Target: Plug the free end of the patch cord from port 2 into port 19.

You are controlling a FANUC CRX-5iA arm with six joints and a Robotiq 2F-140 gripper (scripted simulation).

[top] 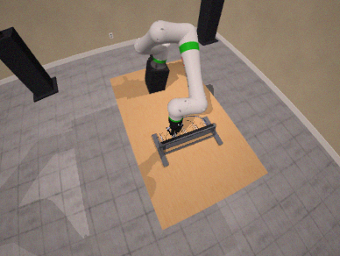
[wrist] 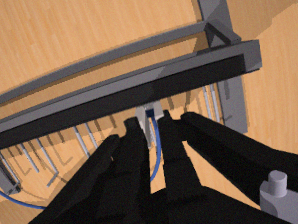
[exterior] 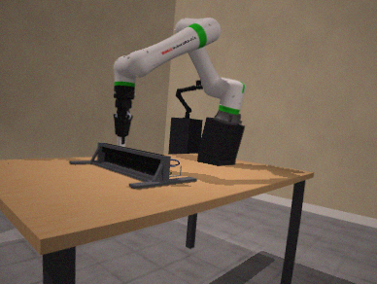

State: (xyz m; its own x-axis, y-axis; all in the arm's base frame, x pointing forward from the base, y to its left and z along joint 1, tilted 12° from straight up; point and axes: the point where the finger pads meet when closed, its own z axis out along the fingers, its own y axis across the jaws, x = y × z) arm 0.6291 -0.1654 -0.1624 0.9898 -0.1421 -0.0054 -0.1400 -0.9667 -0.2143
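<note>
The plug is 1 cm ahead of my hand and 3 cm below it.
</note>
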